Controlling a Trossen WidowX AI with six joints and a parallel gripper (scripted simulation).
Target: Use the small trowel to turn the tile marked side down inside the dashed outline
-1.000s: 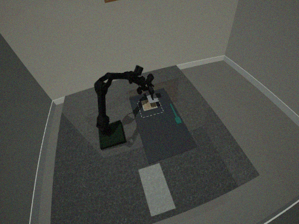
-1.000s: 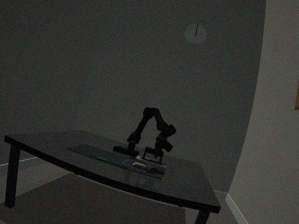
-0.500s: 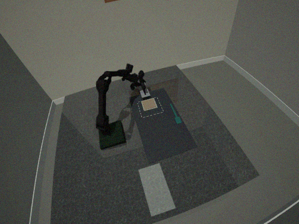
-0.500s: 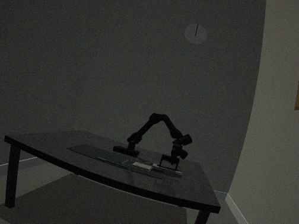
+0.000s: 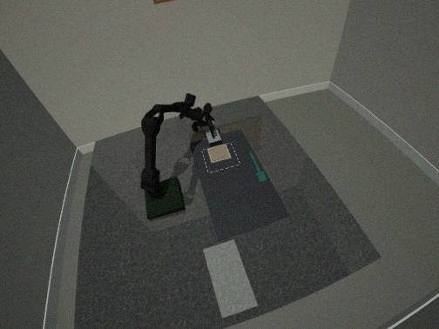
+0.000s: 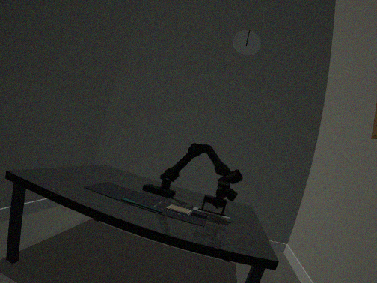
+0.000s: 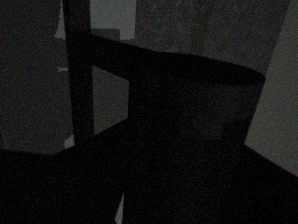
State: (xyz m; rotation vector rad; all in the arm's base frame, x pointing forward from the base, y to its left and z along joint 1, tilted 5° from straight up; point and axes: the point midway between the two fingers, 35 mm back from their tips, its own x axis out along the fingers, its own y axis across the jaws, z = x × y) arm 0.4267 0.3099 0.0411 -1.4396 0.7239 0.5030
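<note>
Now: gripper tip 39 cm to the left of the thin teal piece, 8 cm short of it and 8 cm above it. From my gripper tip the other things lie so: dark mat (36 cm to the right, 10 cm below, 5 cm behind); then tile (19 cm to the right, 8 cm below, 5 cm behind).
</note>
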